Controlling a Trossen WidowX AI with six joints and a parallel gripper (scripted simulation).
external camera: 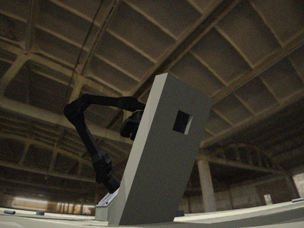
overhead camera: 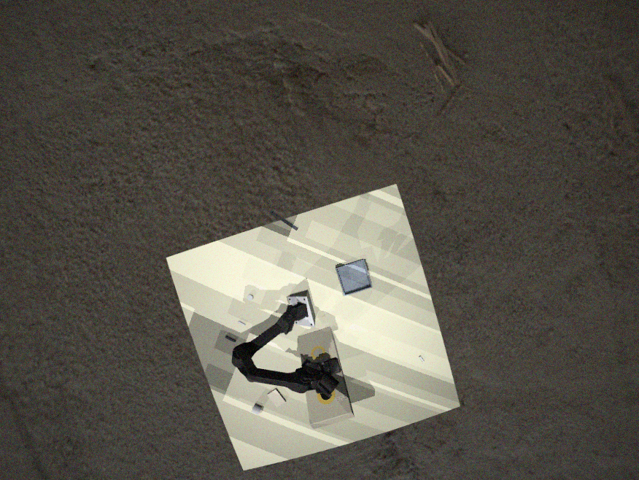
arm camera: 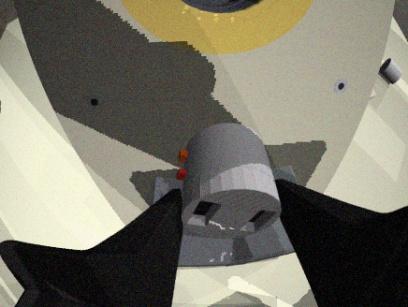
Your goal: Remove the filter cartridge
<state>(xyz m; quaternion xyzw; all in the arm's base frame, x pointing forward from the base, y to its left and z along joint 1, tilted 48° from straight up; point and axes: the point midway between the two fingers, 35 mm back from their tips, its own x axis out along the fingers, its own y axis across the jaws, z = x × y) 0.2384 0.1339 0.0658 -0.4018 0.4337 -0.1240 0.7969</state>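
Right now my gripper tip is 37 cm past the blue-grey tray, 23 cm to the right of it and 20 cm above it. From my gripper tip the other things lie so: round filter cartridge: right at my gripper tip; then short bar: 47 cm to the right, 20 cm below, 13 cm behind; then flat white block: 28 cm to the right, 23 cm ahead, 20 cm below.
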